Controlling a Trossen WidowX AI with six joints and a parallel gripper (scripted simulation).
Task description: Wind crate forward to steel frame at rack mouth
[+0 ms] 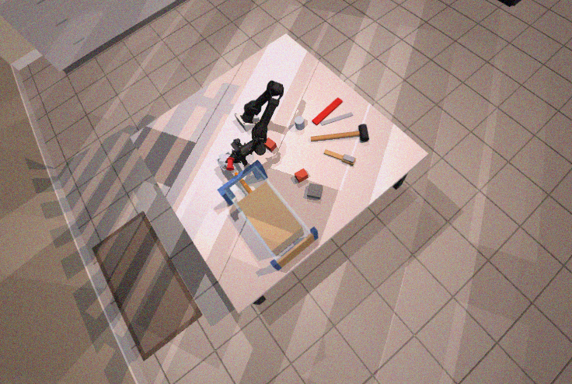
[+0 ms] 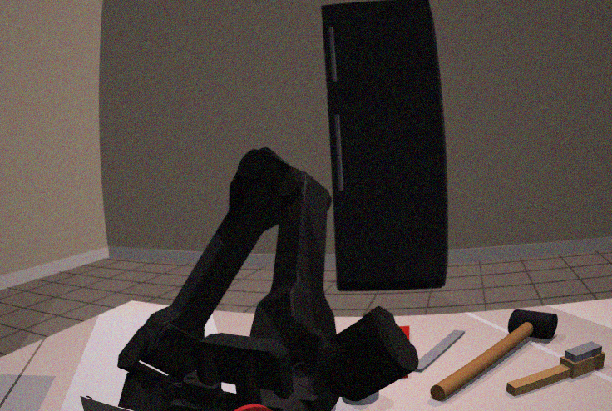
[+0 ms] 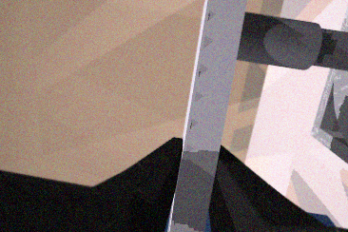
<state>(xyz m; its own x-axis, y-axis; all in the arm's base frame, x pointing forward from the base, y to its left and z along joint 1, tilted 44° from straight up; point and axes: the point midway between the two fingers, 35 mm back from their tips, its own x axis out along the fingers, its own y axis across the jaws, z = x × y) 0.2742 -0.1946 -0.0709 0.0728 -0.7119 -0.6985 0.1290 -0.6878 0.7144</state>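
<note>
My gripper tip is 50 mm short of the red knob, 40 mm below it and 20 mm to the right of it. Round my gripper tip: clear-panelled cubby 350 mm ahead, 60 mm to the left, 40 mm below; then winch handle 10 mm to the left, 10 mm ahead, 10 mm above; then grey hand winch 120 mm below, 60 mm behind, 10 mm to the right.
</note>
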